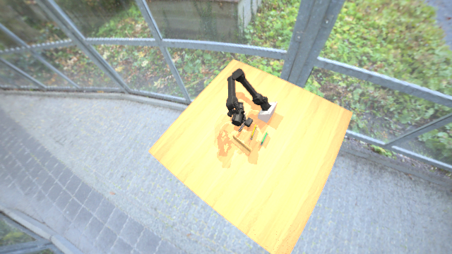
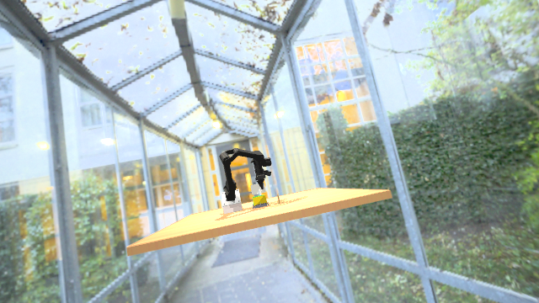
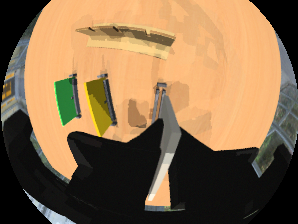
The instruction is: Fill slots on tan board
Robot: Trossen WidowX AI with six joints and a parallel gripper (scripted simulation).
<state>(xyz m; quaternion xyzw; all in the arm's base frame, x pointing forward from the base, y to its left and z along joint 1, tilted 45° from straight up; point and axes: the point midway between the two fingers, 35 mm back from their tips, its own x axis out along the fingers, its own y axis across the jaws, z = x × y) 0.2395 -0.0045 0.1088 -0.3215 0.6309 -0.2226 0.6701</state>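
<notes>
Now: the tan board 10 cm ahead of my gripper tip, 9 cm to the left of it and 9 cm below it. Round my gripper tip: green board 5 cm behind, 20 cm to the left, 9 cm below; then grey board 3 cm behind; then yellow board 4 cm behind, 11 cm to the left, 9 cm below.
</notes>
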